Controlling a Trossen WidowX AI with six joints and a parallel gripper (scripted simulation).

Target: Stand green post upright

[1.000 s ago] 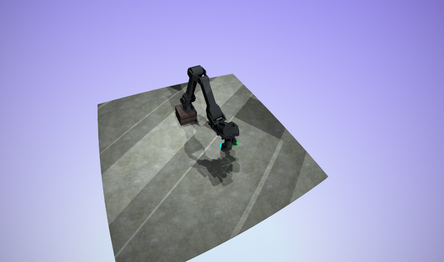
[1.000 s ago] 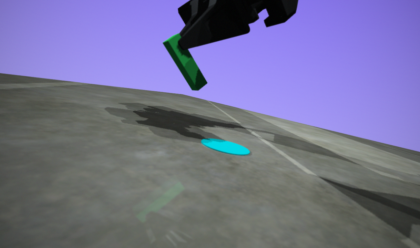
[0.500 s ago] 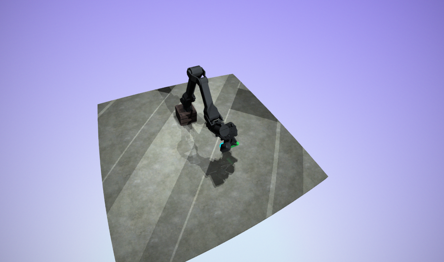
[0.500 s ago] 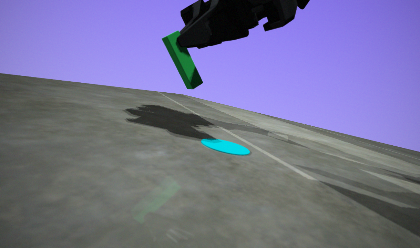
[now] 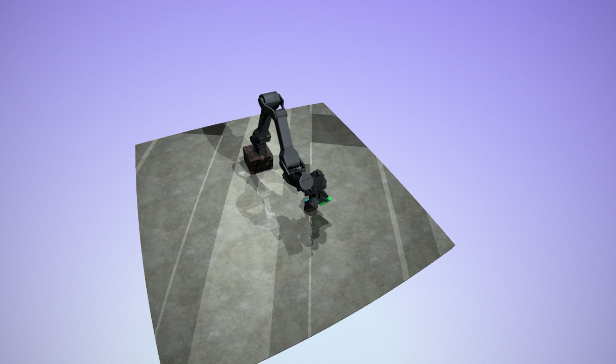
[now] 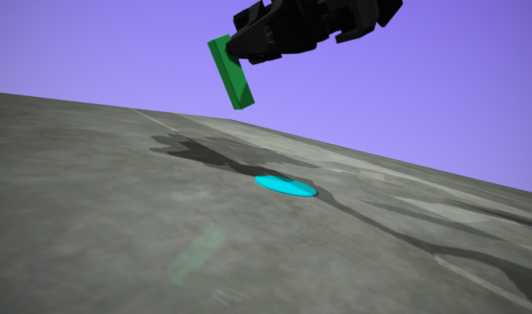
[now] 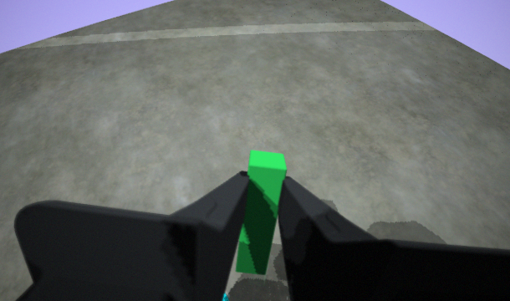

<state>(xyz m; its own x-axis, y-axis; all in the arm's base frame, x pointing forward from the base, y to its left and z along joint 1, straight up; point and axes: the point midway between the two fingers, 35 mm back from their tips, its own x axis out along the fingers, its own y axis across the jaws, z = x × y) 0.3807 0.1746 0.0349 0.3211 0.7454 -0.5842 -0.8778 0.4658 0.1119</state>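
Right now my gripper tip is 70 mm past the cyan circle, 40 mm to the left of it and 110 mm above it. Round my gripper tip: green post (10 mm behind, 10 mm to the right, 20 mm below).
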